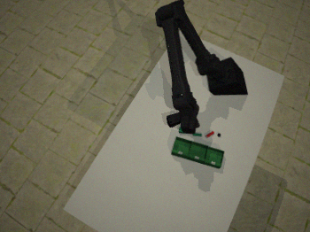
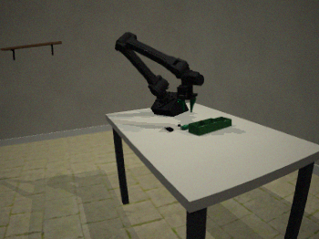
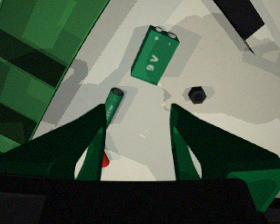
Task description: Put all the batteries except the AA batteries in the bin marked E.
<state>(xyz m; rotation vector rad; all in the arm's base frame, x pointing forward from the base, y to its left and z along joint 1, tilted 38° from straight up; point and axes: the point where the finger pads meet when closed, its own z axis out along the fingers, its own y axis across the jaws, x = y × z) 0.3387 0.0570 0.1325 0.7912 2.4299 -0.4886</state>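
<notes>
Right now the green 9 V battery is 90 mm below my hand and 20 mm to the right of it. Also, from my hand: green cylindrical battery (90 mm below, 60 mm to the left, 20 mm behind); then green bin (110 mm to the left, 80 mm below, 70 mm ahead); then red cylindrical battery (120 mm to the left, 90 mm below, 60 mm behind).
</notes>
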